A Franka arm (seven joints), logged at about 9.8 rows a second.
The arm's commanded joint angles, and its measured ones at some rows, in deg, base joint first. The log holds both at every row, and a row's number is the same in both.
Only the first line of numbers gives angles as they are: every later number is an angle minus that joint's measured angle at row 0.
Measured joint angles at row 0:
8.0 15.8 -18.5 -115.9 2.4 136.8 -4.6
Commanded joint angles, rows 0 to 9:
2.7 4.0 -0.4 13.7 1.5 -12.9 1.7
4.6 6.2 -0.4 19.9 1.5 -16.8 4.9
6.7 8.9 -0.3 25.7 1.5 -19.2 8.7
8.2 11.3 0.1 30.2 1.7 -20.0 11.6
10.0 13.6 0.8 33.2 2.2 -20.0 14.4
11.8 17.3 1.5 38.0 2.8 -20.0 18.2
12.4 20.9 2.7 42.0 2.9 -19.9 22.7
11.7 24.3 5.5 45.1 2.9 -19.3 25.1
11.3 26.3 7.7 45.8 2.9 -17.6 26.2
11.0 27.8 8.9 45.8 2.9 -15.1 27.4
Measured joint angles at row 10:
12.5 23.4 7.2 43.1 1.4 -16.7 26.3
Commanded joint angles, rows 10 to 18:
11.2 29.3 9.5 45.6 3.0 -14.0 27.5
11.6 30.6 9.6 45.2 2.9 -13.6 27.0
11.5 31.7 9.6 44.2 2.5 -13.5 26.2
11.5 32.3 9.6 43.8 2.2 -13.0 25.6
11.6 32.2 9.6 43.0 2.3 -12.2 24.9
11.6 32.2 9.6 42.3 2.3 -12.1 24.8
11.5 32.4 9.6 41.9 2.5 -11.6 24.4
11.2 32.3 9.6 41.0 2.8 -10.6 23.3
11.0 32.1 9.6 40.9 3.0 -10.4 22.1
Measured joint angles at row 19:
11.7 31.6 9.1 42.6 1.4 -12.1 24.3
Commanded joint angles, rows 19 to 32:
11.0 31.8 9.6 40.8 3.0 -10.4 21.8
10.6 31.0 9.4 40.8 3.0 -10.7 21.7
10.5 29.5 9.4 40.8 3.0 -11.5 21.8
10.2 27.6 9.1 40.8 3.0 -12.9 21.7
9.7 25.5 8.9 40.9 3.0 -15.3 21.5
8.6 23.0 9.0 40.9 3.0 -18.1 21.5
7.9 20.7 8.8 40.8 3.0 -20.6 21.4
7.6 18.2 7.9 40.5 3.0 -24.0 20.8
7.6 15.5 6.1 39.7 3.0 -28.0 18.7
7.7 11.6 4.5 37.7 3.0 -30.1 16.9
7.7 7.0 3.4 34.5 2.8 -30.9 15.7
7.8 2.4 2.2 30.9 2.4 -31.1 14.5
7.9 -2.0 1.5 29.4 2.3 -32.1 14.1
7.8 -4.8 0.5 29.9 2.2 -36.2 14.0
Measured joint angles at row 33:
7.2 0.8 1.3 35.2 1.5 -33.8 14.6
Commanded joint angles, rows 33 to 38:
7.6 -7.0 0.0 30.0 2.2 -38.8 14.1
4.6 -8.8 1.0 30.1 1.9 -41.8 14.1
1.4 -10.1 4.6 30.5 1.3 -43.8 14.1
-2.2 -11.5 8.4 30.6 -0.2 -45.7 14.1
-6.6 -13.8 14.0 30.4 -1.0 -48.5 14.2
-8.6 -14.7 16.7 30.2 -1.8 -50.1 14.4
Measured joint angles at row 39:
-6.1 -12.6 13.0 33.3 -0.3 -48.5 14.3
